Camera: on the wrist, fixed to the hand. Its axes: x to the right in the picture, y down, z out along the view.
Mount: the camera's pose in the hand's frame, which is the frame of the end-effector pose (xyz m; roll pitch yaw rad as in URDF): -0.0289 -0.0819 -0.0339 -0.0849 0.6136 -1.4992
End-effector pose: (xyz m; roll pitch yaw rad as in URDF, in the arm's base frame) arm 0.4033 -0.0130 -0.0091 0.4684 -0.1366 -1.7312
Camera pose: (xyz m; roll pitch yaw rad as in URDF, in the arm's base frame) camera 0.3494 0.0155 -0.0796 0.2571 1.0467 -2.9383
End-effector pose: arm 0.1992 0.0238 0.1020 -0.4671 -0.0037 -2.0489
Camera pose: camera 0.1340 0.0901 0.1085 -0.1137 0.1472 2.7232
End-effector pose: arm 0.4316 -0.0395 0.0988 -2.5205 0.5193 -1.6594
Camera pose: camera 0.4772 -0.0558 0.1785 -2.1805 -0.9100 -1.0954
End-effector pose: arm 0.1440 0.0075 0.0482 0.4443 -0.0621 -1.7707
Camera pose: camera 0.0907 0.0436 -0.0193 0.1008 1.0454 -3.1155
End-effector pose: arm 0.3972 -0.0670 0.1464 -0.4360 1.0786 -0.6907
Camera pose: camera 0.3329 -0.1287 0.1737 -1.2084 0.1359 -2.3919
